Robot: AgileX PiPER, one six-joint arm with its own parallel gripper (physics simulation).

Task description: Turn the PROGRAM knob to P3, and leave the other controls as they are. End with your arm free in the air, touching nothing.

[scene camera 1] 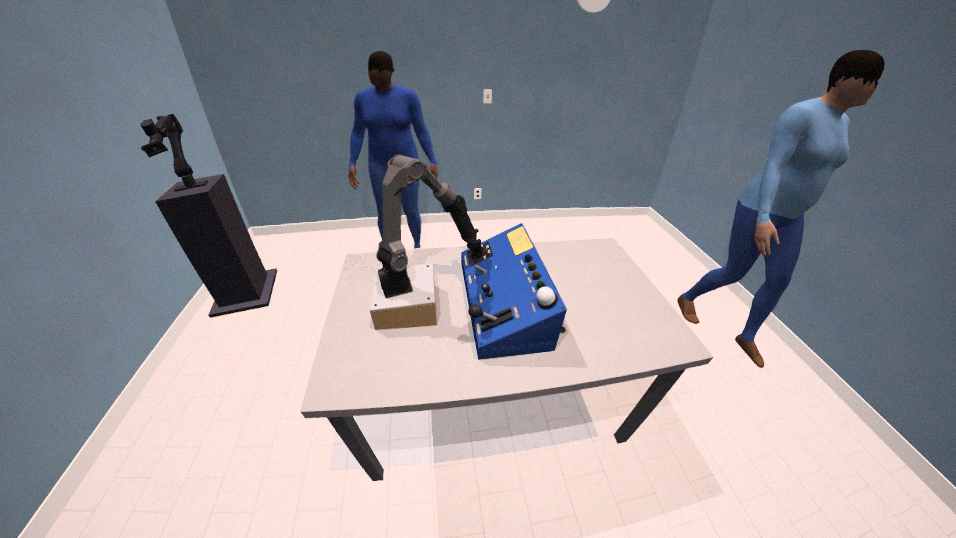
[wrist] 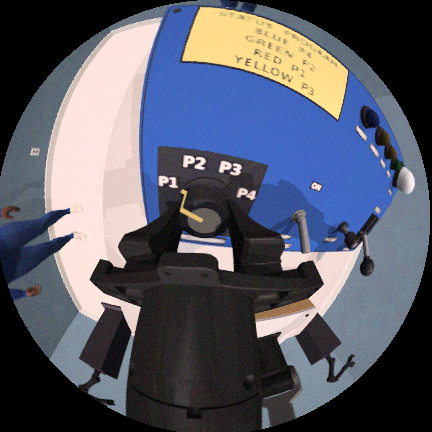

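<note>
The PROGRAM knob (wrist: 210, 224) is a dark round knob with a grey top and a yellow pointer line. It sits on a dark plate (wrist: 172, 156) (scene camera 1: 487, 247) marked P1, P2, P3 and P4. The pointer is on the P1 side. My gripper (wrist: 205, 210) (scene camera 1: 475, 254) is shut on the knob, with one finger at its left side and one at its right in the wrist view. In the scene view the gripper hides most of the knob.
The blue console (scene camera 1: 511, 284) (wrist: 200, 110) carries a yellow card (scene camera 1: 519, 240) (wrist: 265, 55), a toggle lever (scene camera 1: 480, 269) (wrist: 302, 232) close to the gripper, a small joystick (scene camera 1: 487, 290), a slotted lever (scene camera 1: 475, 311) (wrist: 367, 265), coloured domes and a white ball (scene camera 1: 545, 296) (wrist: 405, 180). Two people stand beyond the table.
</note>
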